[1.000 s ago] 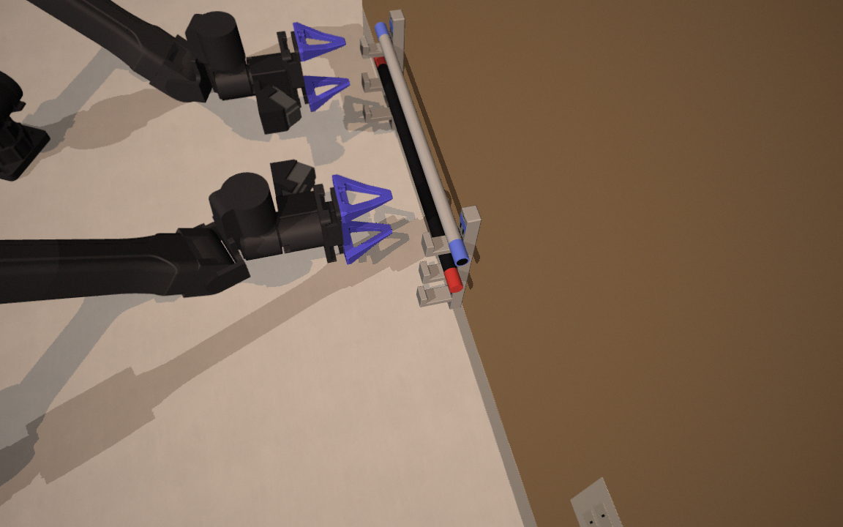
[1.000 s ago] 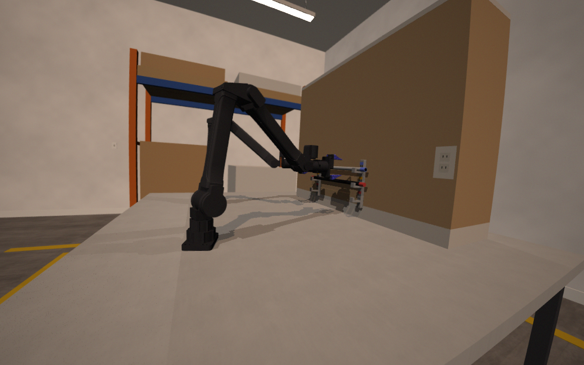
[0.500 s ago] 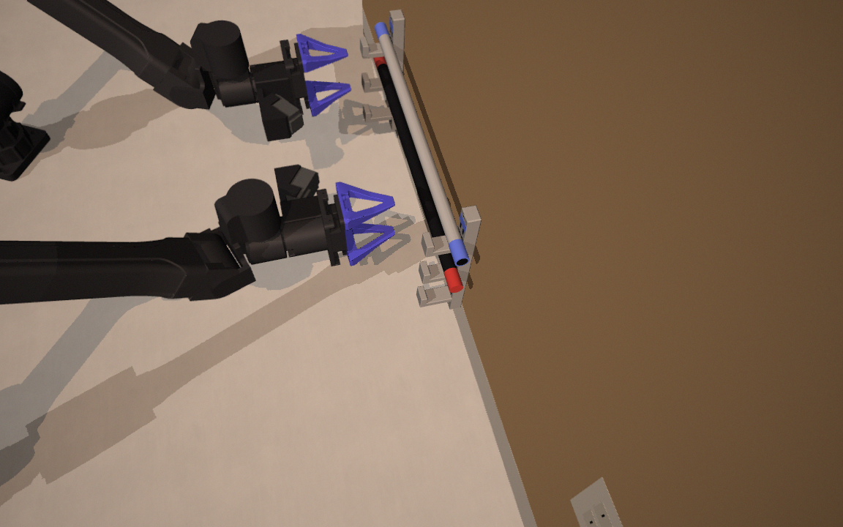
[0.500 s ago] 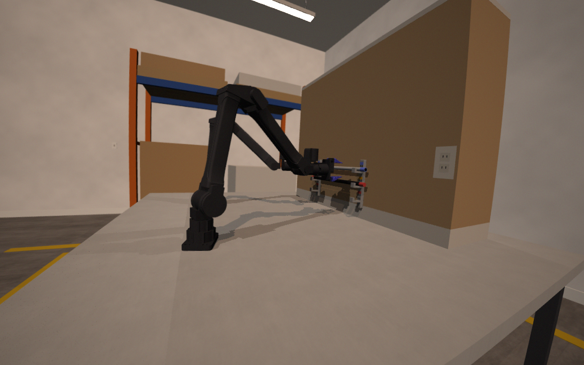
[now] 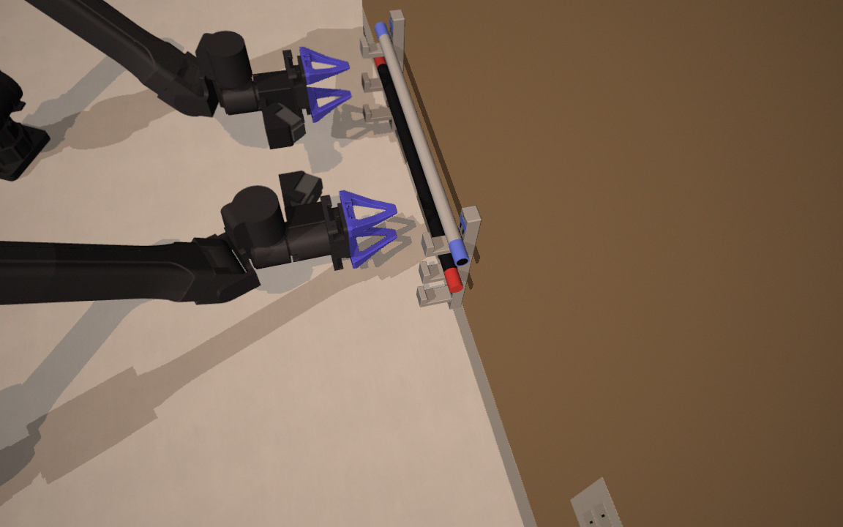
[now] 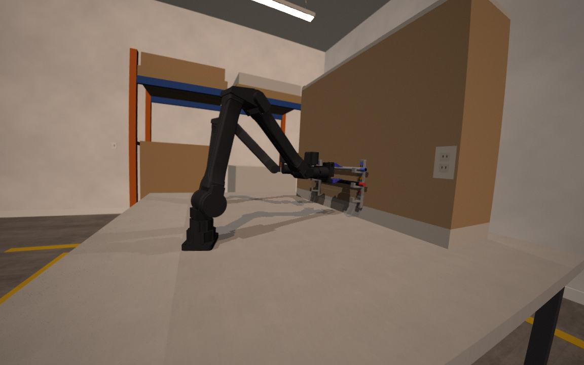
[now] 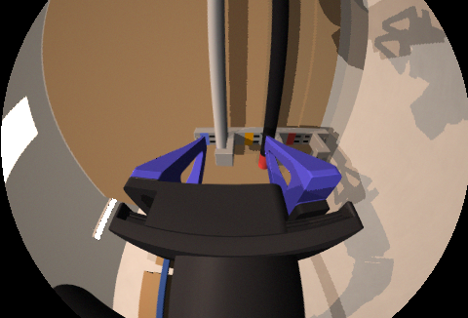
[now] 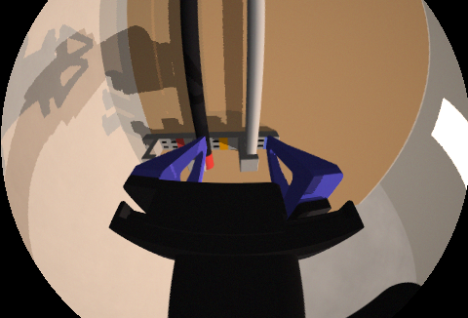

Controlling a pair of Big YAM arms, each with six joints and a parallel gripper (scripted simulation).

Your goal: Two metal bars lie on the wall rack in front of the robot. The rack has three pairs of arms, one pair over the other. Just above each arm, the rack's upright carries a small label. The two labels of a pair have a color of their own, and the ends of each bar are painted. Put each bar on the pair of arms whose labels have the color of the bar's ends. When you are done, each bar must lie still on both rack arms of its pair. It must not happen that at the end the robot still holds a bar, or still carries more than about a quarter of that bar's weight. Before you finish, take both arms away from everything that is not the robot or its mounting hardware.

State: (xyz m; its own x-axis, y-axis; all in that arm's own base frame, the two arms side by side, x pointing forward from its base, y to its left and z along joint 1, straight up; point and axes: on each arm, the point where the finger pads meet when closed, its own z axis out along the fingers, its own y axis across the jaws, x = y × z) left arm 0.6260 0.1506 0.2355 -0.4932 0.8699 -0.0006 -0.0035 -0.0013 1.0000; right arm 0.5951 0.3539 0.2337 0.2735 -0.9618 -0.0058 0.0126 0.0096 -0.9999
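Now: the metal bar 90 mm ahead of my left hand, 140 mm to the right of it and 50 mm below it. The rest, counted from my left hand: grey skirting strip (120 mm ahead, 180 mm to the right, 200 mm below); then brown wall panel (270 mm ahead, 170 mm to the right, 210 mm above).
My right hand is 6 cm short of the metal bar, 16 cm to the right of it and 5 cm above it. The rest, counted from my right hand: grey skirting strip 10 cm ahead, 11 cm to the left, 20 cm below; then brown wall panel 25 cm ahead, 12 cm to the left, 22 cm above.
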